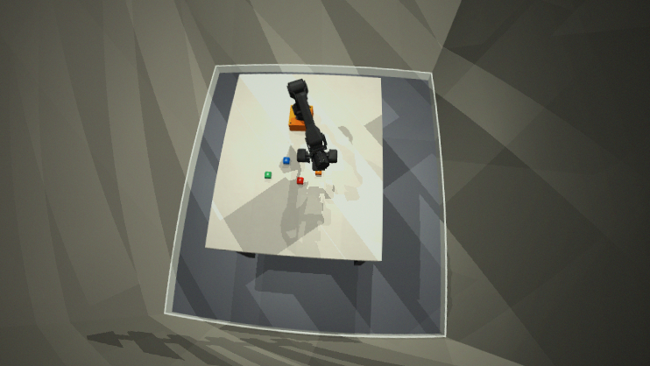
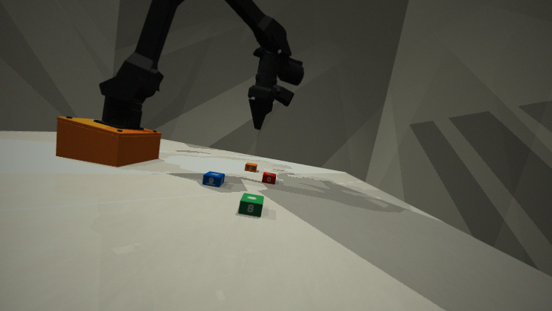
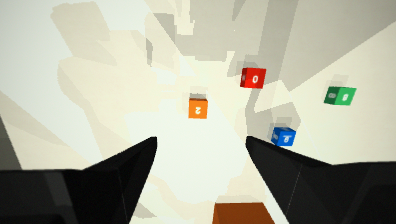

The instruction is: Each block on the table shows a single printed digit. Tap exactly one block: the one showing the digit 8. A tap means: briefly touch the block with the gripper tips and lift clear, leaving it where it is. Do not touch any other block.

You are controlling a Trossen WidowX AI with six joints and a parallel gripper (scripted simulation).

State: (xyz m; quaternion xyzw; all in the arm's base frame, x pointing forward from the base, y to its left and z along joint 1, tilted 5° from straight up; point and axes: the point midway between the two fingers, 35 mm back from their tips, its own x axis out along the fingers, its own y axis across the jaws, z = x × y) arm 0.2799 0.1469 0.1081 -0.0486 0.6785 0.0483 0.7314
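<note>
Right now the green block is 26 cm to the right of my gripper tip, 11 cm below it and 7 cm ahead of it. Also, from my gripper tip: blue block: 18 cm to the right, 11 cm below, 3 cm behind; then red block: 11 cm below, 9 cm to the right, 7 cm ahead; then orange block: 11 cm below.
</note>
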